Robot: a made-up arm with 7 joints. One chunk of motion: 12 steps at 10 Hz.
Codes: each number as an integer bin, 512 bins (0 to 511) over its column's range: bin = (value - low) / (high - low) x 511, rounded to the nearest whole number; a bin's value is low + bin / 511 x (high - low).
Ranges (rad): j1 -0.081..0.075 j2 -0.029..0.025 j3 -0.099..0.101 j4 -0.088..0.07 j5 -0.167..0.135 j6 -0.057..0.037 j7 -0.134..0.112
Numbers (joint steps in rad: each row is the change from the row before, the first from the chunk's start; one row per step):
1: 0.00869 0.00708 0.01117 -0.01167 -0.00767 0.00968 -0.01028
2: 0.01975 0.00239 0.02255 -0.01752 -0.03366 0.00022 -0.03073
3: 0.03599 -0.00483 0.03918 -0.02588 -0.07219 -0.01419 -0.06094
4: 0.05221 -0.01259 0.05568 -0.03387 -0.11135 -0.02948 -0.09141
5: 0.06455 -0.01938 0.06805 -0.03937 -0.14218 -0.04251 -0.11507
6: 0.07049 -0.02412 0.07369 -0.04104 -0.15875 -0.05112 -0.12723
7: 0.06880 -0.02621 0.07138 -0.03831 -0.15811 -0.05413 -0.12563
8: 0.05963 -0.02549 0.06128 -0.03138 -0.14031 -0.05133 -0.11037
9: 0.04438 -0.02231 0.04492 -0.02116 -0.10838 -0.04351 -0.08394
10: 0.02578 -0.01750 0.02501 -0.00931 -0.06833 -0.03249 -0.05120
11: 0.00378 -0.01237 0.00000 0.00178 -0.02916 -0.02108 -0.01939
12: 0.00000 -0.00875 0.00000 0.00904 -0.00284 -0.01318 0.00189
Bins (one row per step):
1: 294 341 281 247 270 362 257
2: 330 297 311 228 226 311 215
3: 383 229 353 201 160 233 152
4: 436 155 395 175 94 150 88
5: 477 91 427 157 42 79 39
6: 496 46 441 152 14 32 14
7: 491 26 435 161 15 16 17
8: 461 33 410 183 45 31 49
9: 411 63 368 216 99 73 104
10: 350 109 317 254 167 133 172
11: 278 157 253 290 233 195 238
12: 265 192 253 314 278 238 282

